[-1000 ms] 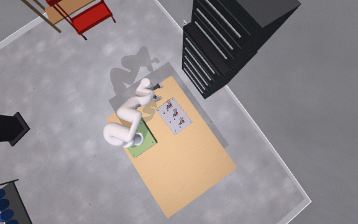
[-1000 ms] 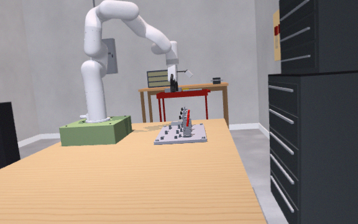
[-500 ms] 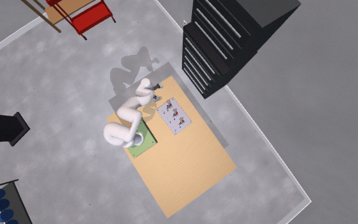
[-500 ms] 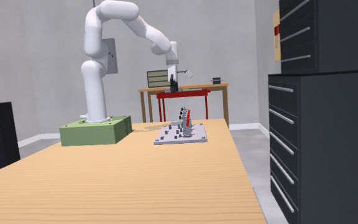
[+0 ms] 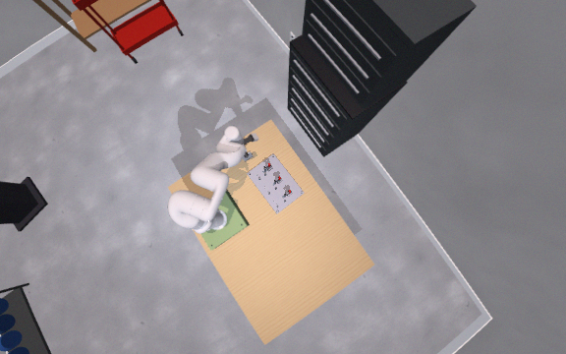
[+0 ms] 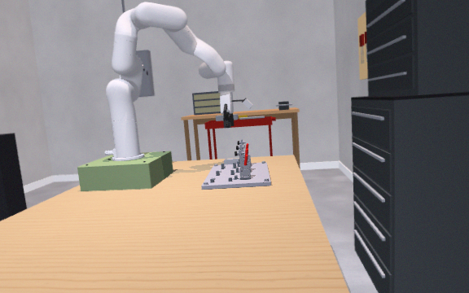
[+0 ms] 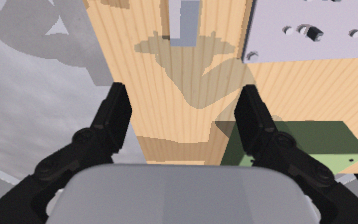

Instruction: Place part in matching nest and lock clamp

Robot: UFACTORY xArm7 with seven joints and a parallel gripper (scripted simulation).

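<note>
Now: hand 170 mm above the grey part. Also, from my hand: grey fixture plate (270 mm to the right, 170 mm below).
</note>
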